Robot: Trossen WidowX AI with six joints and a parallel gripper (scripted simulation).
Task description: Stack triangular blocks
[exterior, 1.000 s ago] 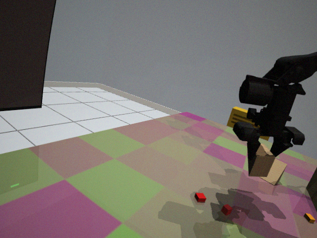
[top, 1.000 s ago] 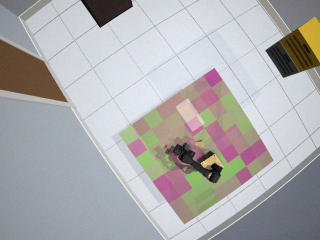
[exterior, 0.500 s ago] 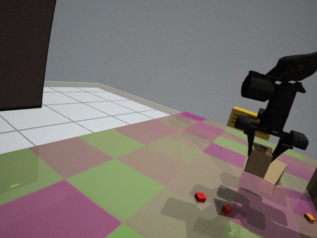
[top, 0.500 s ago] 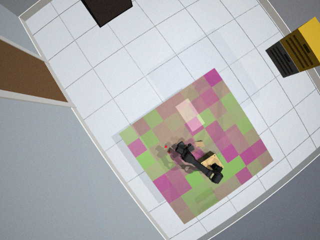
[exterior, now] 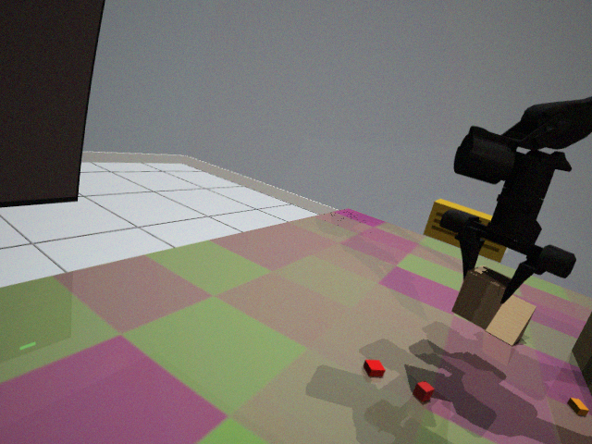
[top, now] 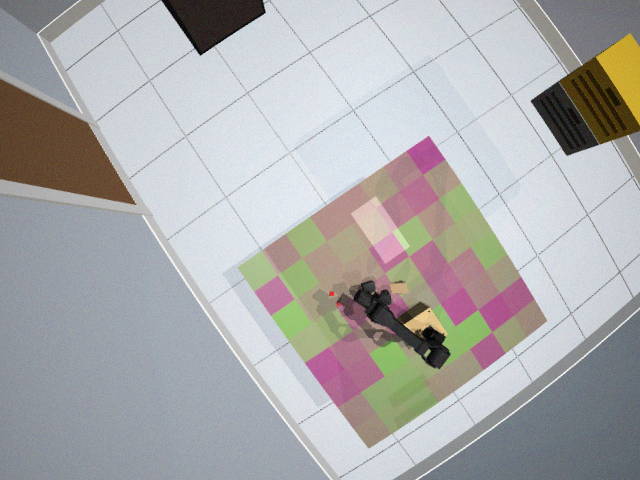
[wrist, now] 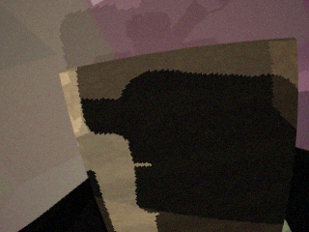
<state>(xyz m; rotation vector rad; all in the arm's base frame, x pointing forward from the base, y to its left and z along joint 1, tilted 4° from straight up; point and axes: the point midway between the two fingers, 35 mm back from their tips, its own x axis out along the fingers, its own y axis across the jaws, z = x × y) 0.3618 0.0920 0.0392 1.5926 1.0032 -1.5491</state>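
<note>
Now: gripper tip 110 mm past the triangular wooden block, 160 mm to the left of it and 90 mm above it. Round my gripper tip: orange cube: 180 mm behind, 40 mm to the left, 100 mm below.
</note>
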